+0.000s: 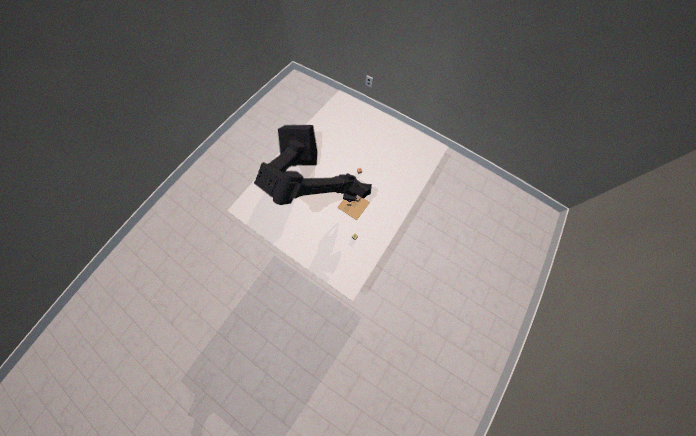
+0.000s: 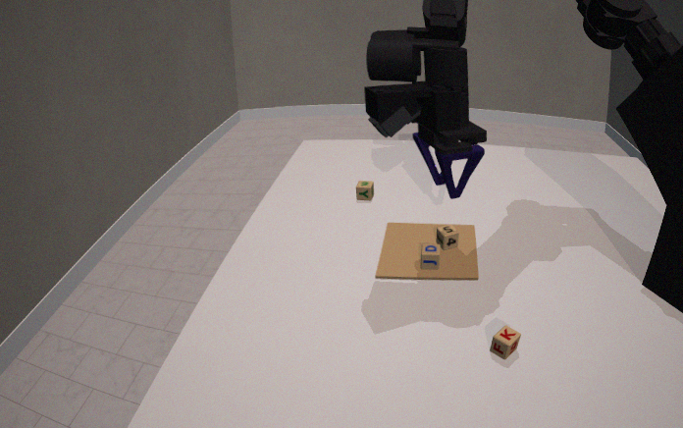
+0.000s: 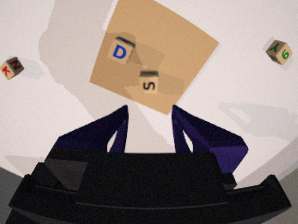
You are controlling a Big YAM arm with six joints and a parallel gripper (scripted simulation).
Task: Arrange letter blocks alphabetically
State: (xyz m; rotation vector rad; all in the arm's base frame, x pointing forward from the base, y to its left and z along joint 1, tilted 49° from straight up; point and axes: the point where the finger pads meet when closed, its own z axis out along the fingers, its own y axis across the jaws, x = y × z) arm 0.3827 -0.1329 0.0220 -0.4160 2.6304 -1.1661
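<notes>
Right now the letter block is 80 mm below my hand. Round my hand: mat: 100 mm below, 20 mm ahead.
</notes>
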